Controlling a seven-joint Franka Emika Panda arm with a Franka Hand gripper.
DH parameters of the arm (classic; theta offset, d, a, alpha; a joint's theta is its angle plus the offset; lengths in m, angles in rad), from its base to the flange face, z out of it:
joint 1: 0 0.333 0 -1.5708
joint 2: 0 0 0 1.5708
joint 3: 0 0.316 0.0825 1.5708
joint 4: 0 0 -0.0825 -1.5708
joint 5: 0 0.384 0 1.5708
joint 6: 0 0 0.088 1.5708
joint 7: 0 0.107 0 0
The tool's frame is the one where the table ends.
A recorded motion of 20 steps. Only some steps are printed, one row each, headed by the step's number.
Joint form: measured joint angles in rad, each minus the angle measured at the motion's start. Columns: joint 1, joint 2, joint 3, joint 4, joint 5, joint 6, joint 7.
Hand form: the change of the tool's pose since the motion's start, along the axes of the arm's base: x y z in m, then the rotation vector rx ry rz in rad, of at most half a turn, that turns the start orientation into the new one. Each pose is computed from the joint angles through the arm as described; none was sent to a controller.
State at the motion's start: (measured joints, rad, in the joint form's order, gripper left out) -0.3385 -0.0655 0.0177 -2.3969 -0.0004 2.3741 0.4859
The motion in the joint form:
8: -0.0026 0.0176 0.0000 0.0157 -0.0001 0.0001 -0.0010
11: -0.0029 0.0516 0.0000 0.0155 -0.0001 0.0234 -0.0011
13: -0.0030 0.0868 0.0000 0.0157 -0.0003 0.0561 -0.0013
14: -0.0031 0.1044 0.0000 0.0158 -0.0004 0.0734 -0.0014
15: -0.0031 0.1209 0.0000 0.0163 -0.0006 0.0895 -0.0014
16: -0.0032 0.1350 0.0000 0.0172 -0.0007 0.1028 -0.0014
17: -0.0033 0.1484 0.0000 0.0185 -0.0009 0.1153 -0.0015
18: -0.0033 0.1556 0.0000 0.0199 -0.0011 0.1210 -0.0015
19: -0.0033 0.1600 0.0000 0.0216 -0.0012 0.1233 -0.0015
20: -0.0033 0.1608 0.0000 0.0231 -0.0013 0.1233 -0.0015
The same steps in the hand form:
8: 0.0044 -0.0028 -0.0019 0.0008 0.0016 -0.0015
11: 0.0067 -0.0037 -0.0167 0.0048 0.0118 -0.0017
13: 0.0096 -0.0048 -0.0312 0.0060 0.0138 -0.0014
14: 0.0110 -0.0053 -0.0384 0.0063 0.0139 -0.0014
15: 0.0123 -0.0057 -0.0450 0.0064 0.0138 -0.0012
16: 0.0134 -0.0061 -0.0505 0.0066 0.0136 -0.0012
17: 0.0145 -0.0065 -0.0556 0.0065 0.0132 -0.0011
18: 0.0153 -0.0068 -0.0582 0.0066 0.0133 -0.0009
19: 0.0159 -0.0070 -0.0596 0.0067 0.0136 -0.0009
20: 0.0163 -0.0071 -0.0594 0.0065 0.0130 -0.0008

